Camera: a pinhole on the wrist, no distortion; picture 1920 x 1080 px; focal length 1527.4 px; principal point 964.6 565.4 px. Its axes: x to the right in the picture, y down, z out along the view. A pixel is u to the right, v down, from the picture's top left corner.
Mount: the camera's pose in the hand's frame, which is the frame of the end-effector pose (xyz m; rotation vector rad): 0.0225 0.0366 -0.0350 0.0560 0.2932 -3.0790
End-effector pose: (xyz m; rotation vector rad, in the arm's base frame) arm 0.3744 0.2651 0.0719 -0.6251 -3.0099 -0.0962
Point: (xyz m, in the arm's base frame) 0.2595 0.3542 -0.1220
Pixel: 236 371
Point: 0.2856 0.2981 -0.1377
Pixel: 584 605
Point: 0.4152 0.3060 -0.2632
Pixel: 1192 255
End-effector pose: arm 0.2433 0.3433 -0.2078 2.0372 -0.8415 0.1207
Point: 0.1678 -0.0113 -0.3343
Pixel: 675 88
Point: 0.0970 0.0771 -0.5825
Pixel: 1341 609
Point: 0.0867 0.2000 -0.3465
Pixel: 1612 170
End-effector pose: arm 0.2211 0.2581 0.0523 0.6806 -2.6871 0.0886
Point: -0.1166 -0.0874 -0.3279
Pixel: 207 831
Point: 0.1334 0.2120 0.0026
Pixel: 272 784
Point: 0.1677 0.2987 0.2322
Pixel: behind the camera
